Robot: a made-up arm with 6 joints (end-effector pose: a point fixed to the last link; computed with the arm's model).
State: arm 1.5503 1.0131 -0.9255 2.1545 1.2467 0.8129
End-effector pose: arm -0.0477 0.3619 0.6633 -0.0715 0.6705 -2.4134
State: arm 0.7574 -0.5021 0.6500 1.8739 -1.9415 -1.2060
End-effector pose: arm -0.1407 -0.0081 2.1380 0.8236 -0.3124 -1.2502
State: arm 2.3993 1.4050 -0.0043 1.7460 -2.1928 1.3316
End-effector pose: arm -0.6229 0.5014 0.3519 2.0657 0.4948 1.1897
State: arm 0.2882 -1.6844 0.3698 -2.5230 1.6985 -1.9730
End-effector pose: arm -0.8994 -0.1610 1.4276 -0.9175 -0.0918 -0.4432
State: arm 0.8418 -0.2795 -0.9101 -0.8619 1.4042 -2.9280
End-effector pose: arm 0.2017 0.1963 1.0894 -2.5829 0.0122 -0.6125
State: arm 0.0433 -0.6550 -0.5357 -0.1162 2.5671 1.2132
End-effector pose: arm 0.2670 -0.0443 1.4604 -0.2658 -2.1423 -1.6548
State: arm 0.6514 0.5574 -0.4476 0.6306 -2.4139 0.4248
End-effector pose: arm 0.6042 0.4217 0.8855 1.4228 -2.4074 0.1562
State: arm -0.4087 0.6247 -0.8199 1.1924 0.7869 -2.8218
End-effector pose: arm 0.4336 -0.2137 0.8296 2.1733 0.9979 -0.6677
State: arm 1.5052 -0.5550 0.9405 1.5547 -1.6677 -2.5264
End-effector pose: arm -0.1014 -0.3703 2.1341 2.4503 -0.0265 -0.1450
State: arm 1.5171 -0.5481 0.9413 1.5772 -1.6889 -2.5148
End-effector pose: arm -0.0978 -0.3621 2.1374 2.4322 -0.0320 -0.1739
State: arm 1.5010 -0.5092 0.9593 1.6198 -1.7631 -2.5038
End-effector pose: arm -0.1027 -0.3234 2.1529 2.3994 -0.0789 -0.2881
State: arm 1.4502 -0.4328 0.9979 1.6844 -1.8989 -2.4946
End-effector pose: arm -0.1119 -0.2477 2.1790 2.3500 -0.1763 -0.5001
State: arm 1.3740 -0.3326 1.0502 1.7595 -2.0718 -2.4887
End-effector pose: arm -0.1125 -0.1477 2.2057 2.2917 -0.3096 -0.7699
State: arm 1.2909 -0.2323 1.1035 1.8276 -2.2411 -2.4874
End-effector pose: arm -0.0976 -0.0489 2.2236 2.2368 -0.4493 -1.0331
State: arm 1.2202 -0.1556 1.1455 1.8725 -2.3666 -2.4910
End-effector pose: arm -0.0751 0.0233 2.2316 2.1979 -0.5625 -1.2291
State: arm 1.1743 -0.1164 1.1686 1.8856 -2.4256 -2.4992
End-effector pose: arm -0.0595 0.0576 2.2340 2.1832 -0.6265 -1.3254
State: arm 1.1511 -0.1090 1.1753 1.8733 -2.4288 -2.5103
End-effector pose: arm -0.0557 0.0621 2.2347 2.1891 -0.6461 -1.3387
